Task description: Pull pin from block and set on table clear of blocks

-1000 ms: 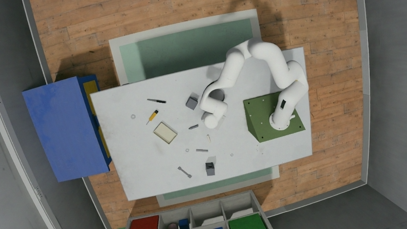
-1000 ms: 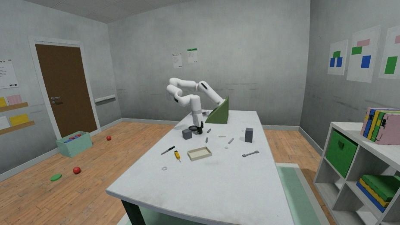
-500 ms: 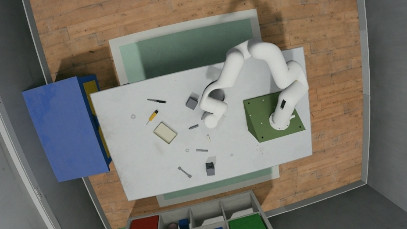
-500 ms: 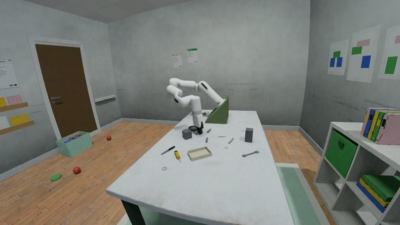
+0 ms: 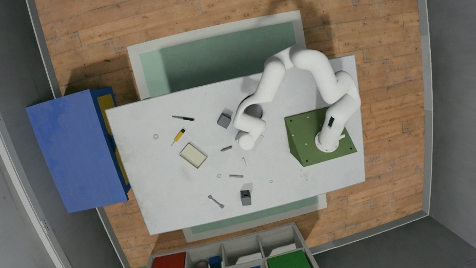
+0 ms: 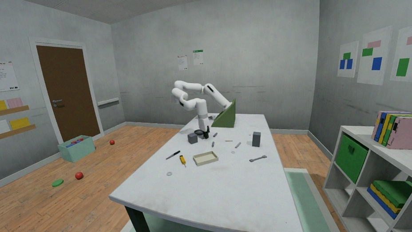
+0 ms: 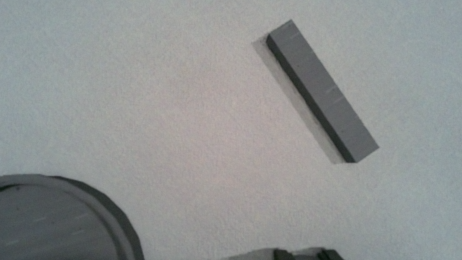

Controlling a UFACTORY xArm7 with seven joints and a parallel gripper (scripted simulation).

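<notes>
The light grey pin is 10 mm to the right of my hand, 10 mm below it and 10 mm ahead of it. The rest, counted from my hand: cream peg: 190 mm to the left, 40 mm ahead, 20 mm below; grey bar: 70 mm to the left, 50 mm behind, 20 mm below; round dish: 90 mm behind, 70 mm to the right, 10 mm below.
</notes>
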